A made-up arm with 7 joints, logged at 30 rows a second.
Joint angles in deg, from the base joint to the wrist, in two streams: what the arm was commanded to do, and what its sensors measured. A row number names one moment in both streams.
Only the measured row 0 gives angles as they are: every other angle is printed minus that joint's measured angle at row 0.
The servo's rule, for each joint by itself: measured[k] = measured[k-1] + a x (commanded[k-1-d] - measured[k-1]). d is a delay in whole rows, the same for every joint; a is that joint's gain. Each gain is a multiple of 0.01, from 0.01 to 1. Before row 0 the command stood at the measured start. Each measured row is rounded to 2 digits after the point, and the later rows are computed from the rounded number. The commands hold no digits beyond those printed.
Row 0, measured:
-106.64 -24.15 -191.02 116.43 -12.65 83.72 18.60
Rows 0 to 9, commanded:
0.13 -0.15 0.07 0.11 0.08 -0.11 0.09
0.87 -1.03 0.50 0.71 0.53 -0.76 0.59
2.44 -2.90 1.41 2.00 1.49 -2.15 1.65
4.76 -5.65 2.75 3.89 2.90 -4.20 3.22
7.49 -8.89 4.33 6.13 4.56 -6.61 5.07
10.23 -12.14 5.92 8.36 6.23 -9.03 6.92
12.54 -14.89 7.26 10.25 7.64 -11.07 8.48
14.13 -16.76 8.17 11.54 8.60 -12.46 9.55
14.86 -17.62 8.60 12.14 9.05 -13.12 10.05
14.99 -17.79 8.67 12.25 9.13 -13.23 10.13
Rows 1 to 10, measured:
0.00 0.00 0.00 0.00 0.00 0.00 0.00
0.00 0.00 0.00 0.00 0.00 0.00 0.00
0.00 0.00 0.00 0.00 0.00 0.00 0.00
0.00 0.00 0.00 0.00 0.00 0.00 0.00
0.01 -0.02 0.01 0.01 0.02 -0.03 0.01
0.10 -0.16 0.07 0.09 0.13 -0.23 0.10
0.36 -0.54 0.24 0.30 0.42 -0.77 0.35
0.84 -1.26 0.57 0.69 0.94 -1.73 0.81
1.57 -2.33 1.06 1.29 1.70 -3.10 1.49
2.52 -3.70 1.69 2.07 2.65 -4.76 2.36
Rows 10 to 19, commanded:
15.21 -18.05 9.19 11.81 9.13 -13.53 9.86
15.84 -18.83 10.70 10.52 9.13 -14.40 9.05
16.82 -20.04 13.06 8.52 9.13 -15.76 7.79
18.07 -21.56 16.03 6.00 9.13 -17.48 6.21
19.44 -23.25 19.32 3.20 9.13 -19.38 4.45
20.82 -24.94 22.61 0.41 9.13 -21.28 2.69
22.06 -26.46 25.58 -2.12 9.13 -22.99 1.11
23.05 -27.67 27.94 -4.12 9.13 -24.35 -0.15
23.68 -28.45 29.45 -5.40 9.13 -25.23 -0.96
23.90 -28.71 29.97 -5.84 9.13 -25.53 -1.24
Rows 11 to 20, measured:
3.62 -5.27 2.41 2.97 3.70 -6.53 3.34
4.78 -6.88 3.16 3.91 4.73 -8.19 4.33
5.89 -8.38 3.87 4.82 5.64 -9.57 5.25
6.89 -9.70 4.49 5.64 6.37 -10.59 6.03
7.81 -10.87 5.10 6.32 6.95 -11.41 6.64
8.69 -11.98 5.83 6.78 7.41 -12.25 7.03
9.58 -13.11 6.77 6.97 7.77 -13.23 7.15
10.51 -14.29 7.97 6.86 8.06 -14.42 7.00
11.49 -15.54 9.45 6.46 8.28 -15.81 6.59
12.52 -16.86 11.16 5.79 8.46 -17.34 5.97

